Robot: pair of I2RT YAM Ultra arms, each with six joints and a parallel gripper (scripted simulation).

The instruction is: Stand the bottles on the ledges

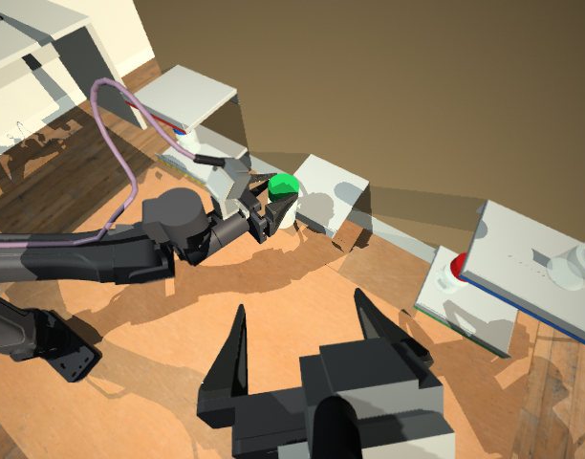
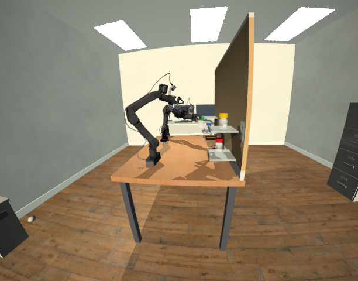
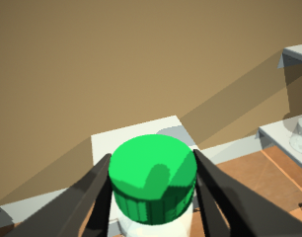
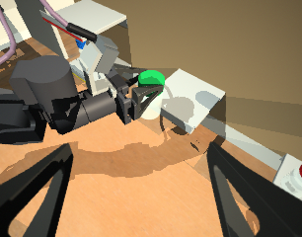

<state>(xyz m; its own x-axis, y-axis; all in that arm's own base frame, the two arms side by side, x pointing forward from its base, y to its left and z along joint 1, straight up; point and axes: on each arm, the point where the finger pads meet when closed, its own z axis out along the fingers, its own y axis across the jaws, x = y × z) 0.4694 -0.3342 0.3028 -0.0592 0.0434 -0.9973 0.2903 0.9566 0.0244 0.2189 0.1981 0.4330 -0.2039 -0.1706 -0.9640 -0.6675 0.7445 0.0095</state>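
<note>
Now: left hand 50 mm above the green-capped bottle. The rest, counted from my left hand: red-capped bottle: 80 mm ahead, 370 mm to the right, 170 mm below; blue-capped bottle: 150 mm ahead, 400 mm to the left, 170 mm below; brown wall: 220 mm ahead, 50 mm to the right, 130 mm above.
The green-capped bottle is 210 mm ahead of my right hand, 140 mm to the left of it and 210 mm below it. The rest, counted from my right hand: yellow-capped bottle 290 mm ahead, 340 mm to the right, 140 mm below; then red-capped bottle 290 mm ahead, 230 mm to the right, 330 mm below; then brown wall 430 mm ahead, 90 mm to the left, 30 mm below.
</note>
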